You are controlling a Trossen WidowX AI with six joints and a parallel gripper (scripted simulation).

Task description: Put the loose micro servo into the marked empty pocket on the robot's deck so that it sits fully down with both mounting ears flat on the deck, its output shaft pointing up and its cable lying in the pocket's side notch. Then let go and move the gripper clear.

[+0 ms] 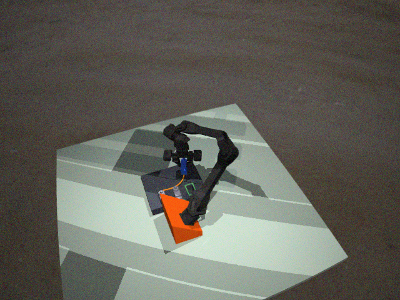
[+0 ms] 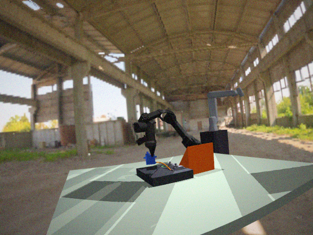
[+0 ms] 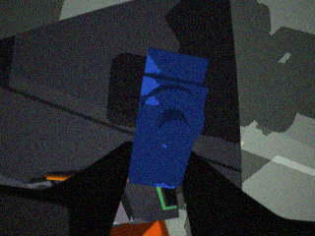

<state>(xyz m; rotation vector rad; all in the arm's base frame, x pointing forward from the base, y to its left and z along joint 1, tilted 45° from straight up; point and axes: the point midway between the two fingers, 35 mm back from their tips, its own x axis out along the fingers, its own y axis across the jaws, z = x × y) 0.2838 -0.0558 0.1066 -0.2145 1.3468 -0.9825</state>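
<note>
My gripper tip is now 20 mm short of the dark grey deck, 70 mm to the right of it and 100 mm above it.
</note>
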